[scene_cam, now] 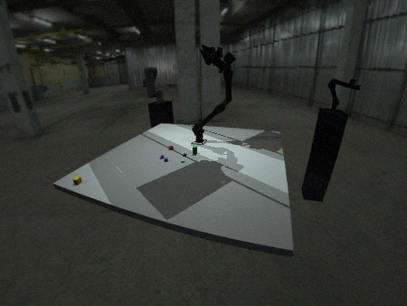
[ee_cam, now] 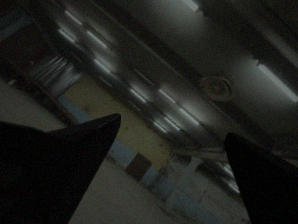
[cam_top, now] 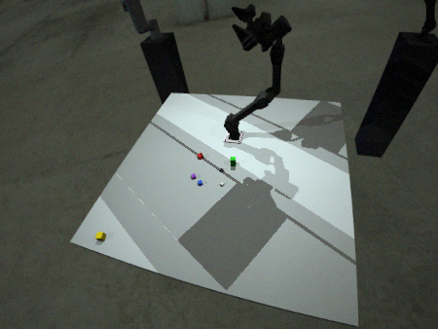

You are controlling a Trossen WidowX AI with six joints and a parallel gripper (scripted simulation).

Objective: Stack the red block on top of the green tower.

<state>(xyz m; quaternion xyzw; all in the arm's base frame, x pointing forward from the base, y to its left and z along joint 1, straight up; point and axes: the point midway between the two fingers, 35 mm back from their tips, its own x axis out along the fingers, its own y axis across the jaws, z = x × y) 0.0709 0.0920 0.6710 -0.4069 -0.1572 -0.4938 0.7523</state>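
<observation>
The red block is 690 mm below my gripper tip, 230 mm to the right of it and 110 mm ahead of it. From my gripper tip the other things lie so: grey block: 690 mm below, 190 mm ahead, 80 mm to the right; then purple block: 690 mm below, 260 mm ahead, 220 mm to the right; then white block: 690 mm below, 270 mm ahead, 50 mm to the right.
</observation>
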